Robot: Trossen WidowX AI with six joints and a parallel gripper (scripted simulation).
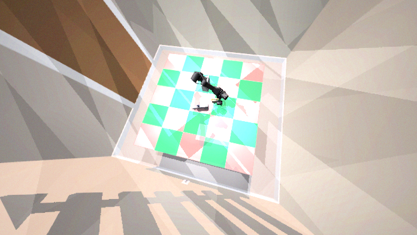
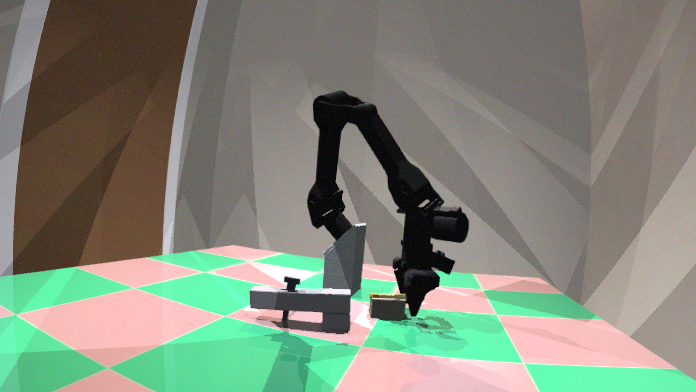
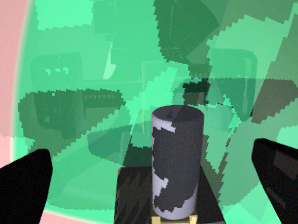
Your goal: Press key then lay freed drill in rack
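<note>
Now: gripper tip 3 cm to the left of the drill, 3 cm below it and 1 cm short of it. From my gripper tip the other things lie so: rack (4 cm to the right, 2 cm ahead, 1 cm above); then key (20 cm to the right, 15 cm ahead, 4 cm above).
</note>
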